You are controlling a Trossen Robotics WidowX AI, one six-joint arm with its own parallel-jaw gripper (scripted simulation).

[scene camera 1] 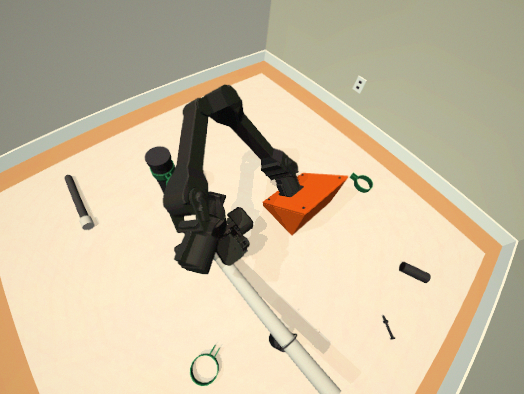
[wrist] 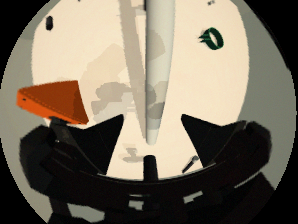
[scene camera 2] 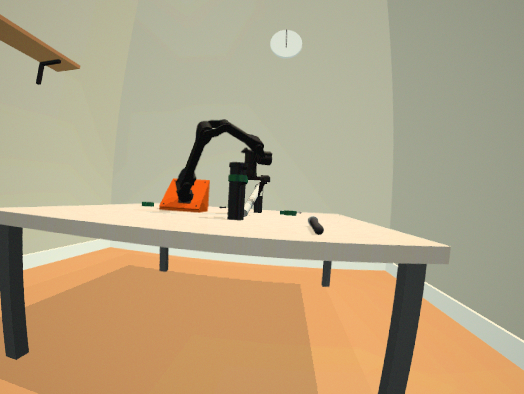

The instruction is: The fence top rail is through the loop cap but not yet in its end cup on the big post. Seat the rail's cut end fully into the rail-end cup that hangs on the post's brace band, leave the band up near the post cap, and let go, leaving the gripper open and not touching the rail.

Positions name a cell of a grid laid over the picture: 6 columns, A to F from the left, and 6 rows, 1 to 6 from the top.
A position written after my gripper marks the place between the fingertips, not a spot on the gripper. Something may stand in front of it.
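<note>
My gripper (scene camera 1: C4), also visible at (wrist: D4), is open and holds nothing.
</note>
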